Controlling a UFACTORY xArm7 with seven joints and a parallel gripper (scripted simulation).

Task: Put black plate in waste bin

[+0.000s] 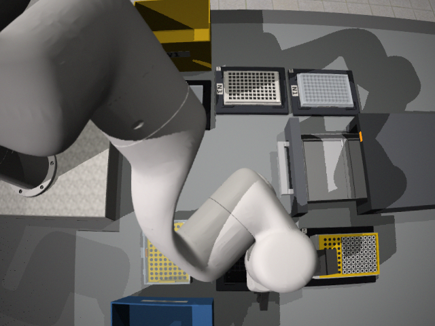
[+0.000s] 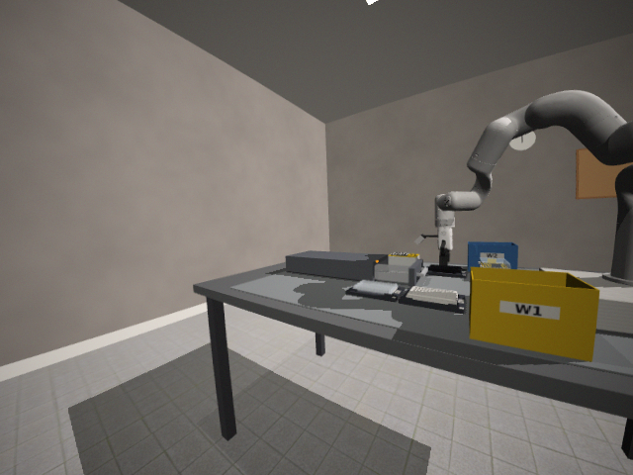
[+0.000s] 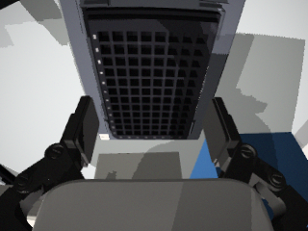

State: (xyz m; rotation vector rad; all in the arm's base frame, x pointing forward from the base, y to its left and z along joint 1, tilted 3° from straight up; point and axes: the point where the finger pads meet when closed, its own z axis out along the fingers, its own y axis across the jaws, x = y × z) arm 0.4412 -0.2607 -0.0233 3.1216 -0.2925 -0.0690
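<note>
The black plate lies 3 cm below my hand. Round my hand: work nest N4: 5 cm below; blue bin: 20 cm behind, 11 cm to the right, 1 cm below; yellow tip rack: 16 cm ahead, 3 cm to the right.
</note>
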